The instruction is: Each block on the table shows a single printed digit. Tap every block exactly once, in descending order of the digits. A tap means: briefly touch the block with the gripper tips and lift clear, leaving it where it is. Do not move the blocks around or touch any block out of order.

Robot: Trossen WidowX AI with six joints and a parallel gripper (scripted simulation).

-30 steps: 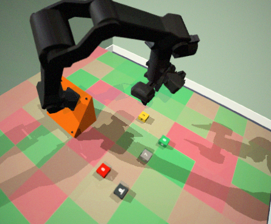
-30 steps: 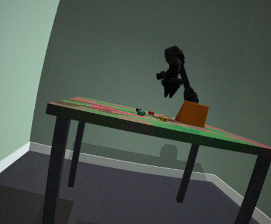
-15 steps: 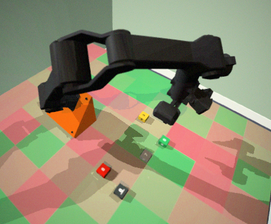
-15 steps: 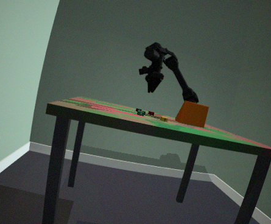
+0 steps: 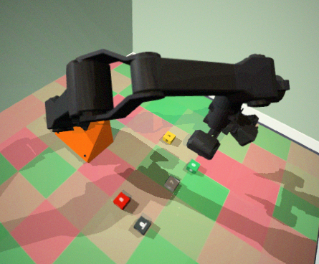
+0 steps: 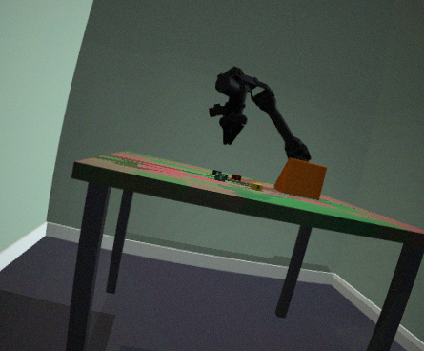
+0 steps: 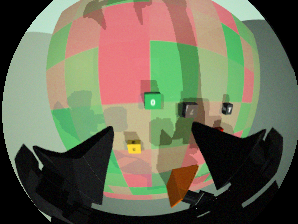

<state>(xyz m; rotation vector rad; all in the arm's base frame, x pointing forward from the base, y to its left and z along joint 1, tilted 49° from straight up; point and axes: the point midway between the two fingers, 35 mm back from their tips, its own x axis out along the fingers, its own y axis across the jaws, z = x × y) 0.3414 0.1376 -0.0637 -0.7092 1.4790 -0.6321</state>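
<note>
The red block is 230 mm to the right of my gripper tip, 120 mm below it and 100 mm behind it. Also, from my gripper tip: yellow block (130 mm behind, 120 mm below, 30 mm to the left); then grey block (120 mm below, 100 mm to the right, 20 mm behind); then green block (120 mm below, 10 mm to the right).
</note>
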